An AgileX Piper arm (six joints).
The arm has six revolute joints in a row. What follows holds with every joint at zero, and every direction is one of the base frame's.
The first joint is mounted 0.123 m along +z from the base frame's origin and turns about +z.
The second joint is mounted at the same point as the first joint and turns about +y.
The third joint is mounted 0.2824 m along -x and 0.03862 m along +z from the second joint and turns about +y.
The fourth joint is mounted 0.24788 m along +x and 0.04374 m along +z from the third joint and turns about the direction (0.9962, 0, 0.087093).
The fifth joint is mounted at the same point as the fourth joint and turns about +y.
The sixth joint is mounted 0.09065 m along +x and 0.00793 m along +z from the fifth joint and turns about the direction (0.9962, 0, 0.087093).
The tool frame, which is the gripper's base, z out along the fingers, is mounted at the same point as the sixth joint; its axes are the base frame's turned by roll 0, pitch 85 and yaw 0 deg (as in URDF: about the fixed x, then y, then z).
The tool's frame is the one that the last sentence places.
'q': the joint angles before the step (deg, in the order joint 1, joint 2, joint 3, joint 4, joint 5, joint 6). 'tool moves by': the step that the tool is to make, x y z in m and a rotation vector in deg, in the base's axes. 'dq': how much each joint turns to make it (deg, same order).
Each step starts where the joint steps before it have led.
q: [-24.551, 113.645, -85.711, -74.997, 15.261, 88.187]
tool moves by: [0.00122, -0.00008, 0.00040, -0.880, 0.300, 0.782]
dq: [0.000, 0.157, -0.231, -0.887, -0.353, -0.279]
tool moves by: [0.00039, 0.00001, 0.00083, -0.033, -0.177, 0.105]
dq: [0.000, -0.001, -0.143, -0.007, -0.118, 0.006]
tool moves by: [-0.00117, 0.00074, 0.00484, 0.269, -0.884, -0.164]
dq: [0.000, -0.606, -0.003, 0.401, -0.100, 0.235]
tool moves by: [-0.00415, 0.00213, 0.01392, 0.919, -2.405, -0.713]
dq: [0.000, -1.807, 0.003, 1.961, 0.001, 0.008]
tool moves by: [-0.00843, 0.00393, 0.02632, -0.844, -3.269, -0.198]
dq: [0.000, -3.324, -0.001, 0.628, -0.001, -0.005]
